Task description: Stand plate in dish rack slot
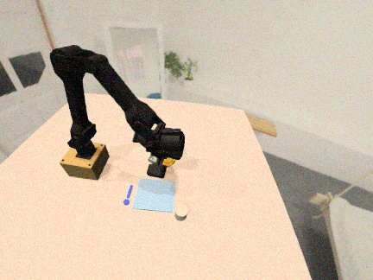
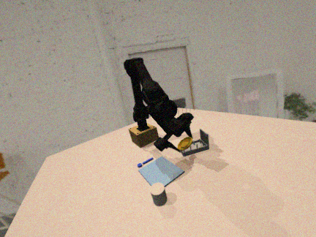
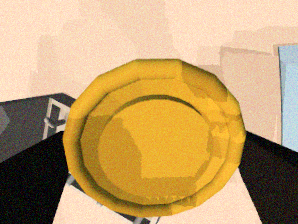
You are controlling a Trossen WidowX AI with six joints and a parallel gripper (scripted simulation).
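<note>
Now: the grey dish rack 4 cm behind my gripper tip, 7 cm to the left of it and 5 cm below it. From my gripper tip the other things lie so: blue spoon: 13 cm behind, 16 cm to the right, 7 cm below; light blue mat: 3 cm behind, 13 cm to the right, 7 cm below; yellow plate: 1 cm above.
</note>
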